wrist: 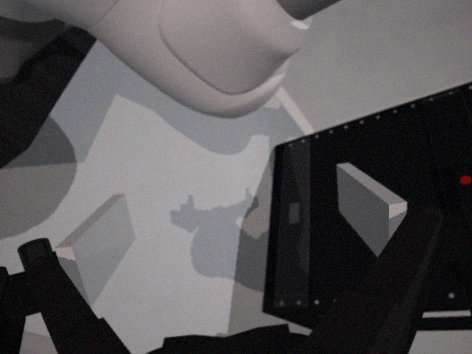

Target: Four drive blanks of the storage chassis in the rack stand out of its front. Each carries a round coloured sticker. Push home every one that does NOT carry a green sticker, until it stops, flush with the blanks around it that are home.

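Frame: origin at the arm's base, x ahead, y right, z down, level; centimetres.
Seen in the pictures: gripper, fingertip midpoint: [232,202].
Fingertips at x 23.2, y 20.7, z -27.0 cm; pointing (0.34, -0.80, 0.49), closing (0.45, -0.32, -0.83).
Note:
Offsets run from my fingertips to a thing's top centre. "*": to the spot under its first point. Level surfaces: height alone.
The dark rack {* dx +46.7, dy -52.7, dz +27.3 cm} [295,172] fills the right side of the wrist view, tilted, with a row of small light dots along its upper edge. One round red sticker {* dx +44.9, dy -36.0, dz -12.7 cm} [465,180] shows near the right edge of the view; the blank that carries it is too dark to make out. No green sticker shows in this view. My gripper [232,202] is open, with nothing between its grey finger pads. The right finger pad overlaps the rack in the view, to the left of the red sticker; the left pad is over the pale floor. The right finger hides part of the rack's lower area.
My own pale arm link [215,55] spans the top of the view. Pale floor {dz +35.7 cm} [165,160] with shadows of the arm and gripper lies left of the rack. A dark shape [45,95] stands at the upper left. A grey surface [380,55] lies beyond the rack's upper edge.

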